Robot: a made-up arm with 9 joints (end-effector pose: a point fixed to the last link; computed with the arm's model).
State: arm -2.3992 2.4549 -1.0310 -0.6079 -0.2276 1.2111 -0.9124 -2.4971 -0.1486
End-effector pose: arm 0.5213 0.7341 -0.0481 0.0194 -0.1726 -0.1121 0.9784
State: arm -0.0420 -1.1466 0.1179 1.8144 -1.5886 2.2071 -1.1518 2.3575 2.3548
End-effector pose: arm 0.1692 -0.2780 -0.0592 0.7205 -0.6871 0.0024 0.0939
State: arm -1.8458 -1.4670 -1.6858 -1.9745 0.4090 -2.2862 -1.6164 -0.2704 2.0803
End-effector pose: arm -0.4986 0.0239 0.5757 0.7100 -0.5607 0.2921 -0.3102
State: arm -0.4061 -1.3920 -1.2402 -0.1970 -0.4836 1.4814 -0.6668 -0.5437 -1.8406
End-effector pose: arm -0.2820 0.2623 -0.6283 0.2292 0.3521 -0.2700 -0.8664
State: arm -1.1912 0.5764 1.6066 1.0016 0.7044 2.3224 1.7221 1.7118 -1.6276
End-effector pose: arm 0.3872 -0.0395 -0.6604 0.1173 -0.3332 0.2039 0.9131
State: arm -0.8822 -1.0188 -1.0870 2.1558 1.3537 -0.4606 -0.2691 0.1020 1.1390
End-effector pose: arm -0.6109 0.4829 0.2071 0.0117 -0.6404 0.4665 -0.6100
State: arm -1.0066 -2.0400 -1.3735 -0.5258 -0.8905 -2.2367 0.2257 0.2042 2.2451
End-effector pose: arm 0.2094 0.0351 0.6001 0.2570 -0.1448 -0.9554 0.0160
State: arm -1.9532 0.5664 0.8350 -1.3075 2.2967 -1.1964 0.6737 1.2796 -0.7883
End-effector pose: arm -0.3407 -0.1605 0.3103 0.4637 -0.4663 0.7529 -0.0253
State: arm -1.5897 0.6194 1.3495 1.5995 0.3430 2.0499 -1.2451 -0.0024 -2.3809
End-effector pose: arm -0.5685 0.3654 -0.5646 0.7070 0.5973 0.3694 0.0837
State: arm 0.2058 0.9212 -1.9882 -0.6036 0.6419 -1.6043 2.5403 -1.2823 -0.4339
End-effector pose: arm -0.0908 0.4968 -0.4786 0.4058 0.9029 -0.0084 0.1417
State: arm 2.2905 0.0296 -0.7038 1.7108 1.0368 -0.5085 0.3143 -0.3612 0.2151
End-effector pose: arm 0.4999 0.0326 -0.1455 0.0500 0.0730 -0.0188 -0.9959
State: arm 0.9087 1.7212 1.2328 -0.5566 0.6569 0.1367 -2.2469 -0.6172 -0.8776
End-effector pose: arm -0.1743 -0.4598 0.1720 0.7055 -0.2115 0.6392 -0.2212
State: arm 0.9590 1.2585 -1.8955 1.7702 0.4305 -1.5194 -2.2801 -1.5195 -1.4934
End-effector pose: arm -0.0770 0.7002 -0.5214 0.0788 0.5777 0.3766 -0.7199
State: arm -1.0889 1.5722 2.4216 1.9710 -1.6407 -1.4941 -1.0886 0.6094 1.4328
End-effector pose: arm -0.0881 0.0653 -0.1676 0.3001 -0.3473 -0.5853 0.6685
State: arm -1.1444 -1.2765 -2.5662 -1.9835 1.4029 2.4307 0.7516 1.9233 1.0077
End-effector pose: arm 0.3669 0.3076 0.6835 0.1531 -0.8920 -0.1987 0.3761
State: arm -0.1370 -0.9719 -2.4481 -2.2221 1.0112 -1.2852 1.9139 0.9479 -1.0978
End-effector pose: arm -0.7513 -0.0167 0.2708 0.0070 -0.6061 -0.4487 -0.6567
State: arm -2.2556 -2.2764 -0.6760 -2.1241 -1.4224 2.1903 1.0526 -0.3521 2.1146
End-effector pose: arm 0.1791 0.3728 -0.3437 0.7995 0.3101 -0.5144 -0.0040
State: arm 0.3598 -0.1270 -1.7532 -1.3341 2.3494 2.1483 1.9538 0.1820 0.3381
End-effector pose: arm -0.1098 0.1065 -0.2721 0.7449 0.4309 -0.2813 0.4246
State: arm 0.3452 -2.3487 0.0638 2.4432 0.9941 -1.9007 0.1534 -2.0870 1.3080
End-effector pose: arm 0.3646 0.8896 -0.8207 0.5316 0.6694 -0.1761 0.4882
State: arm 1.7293 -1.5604 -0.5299 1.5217 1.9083 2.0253 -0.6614 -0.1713 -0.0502
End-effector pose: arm 0.7796 0.3381 -0.0926 0.1394 0.6441 -0.7505 0.0501
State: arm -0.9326 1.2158 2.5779 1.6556 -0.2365 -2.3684 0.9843 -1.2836 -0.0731
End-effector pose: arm -0.0488 -0.1795 -0.7033 0.2151 -0.2843 0.8203 0.4473
